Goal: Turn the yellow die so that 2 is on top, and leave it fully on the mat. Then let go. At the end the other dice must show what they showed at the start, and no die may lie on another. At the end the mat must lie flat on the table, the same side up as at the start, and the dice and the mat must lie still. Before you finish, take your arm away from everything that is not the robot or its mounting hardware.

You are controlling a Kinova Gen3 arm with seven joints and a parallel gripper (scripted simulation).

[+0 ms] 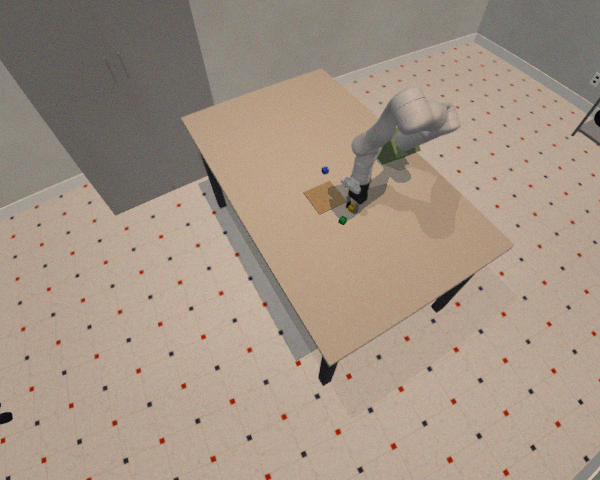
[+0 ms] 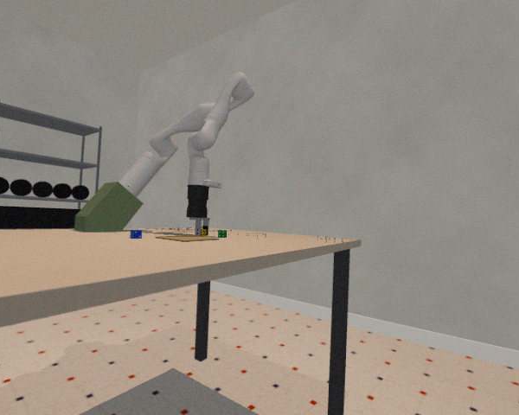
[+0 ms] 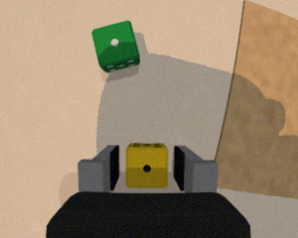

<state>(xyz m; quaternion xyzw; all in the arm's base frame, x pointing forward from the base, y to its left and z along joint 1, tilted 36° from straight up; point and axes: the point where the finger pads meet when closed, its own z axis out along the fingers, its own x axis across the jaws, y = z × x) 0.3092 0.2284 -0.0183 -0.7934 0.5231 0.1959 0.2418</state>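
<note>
Now: hand 10 mm above the yellow die. Round my hand: blue die 240 mm to the right, 20 mm ahead, 10 mm below; brown mat 100 mm to the right, 80 mm ahead, 20 mm below; green die 60 mm ahead, 50 mm to the left, 10 mm below.
</note>
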